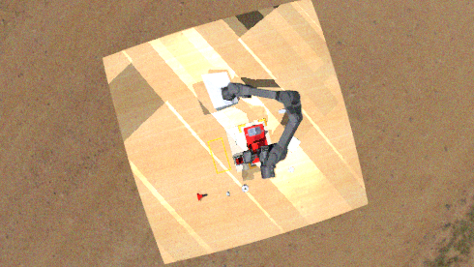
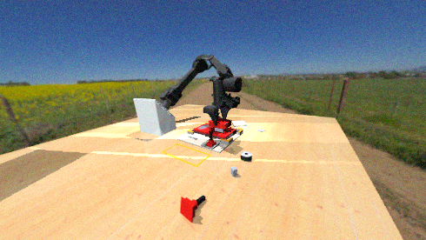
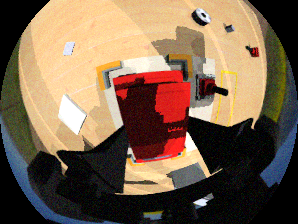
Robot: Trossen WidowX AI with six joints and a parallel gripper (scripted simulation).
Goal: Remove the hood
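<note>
My gripper tip is now 5 cm above the white base plate, 3 cm past it and 2 cm to the left of it. Also, from my gripper tip: red hood (1 cm above); then black-and-white ring (20 cm ahead, 11 cm to the right, 5 cm below).
</note>
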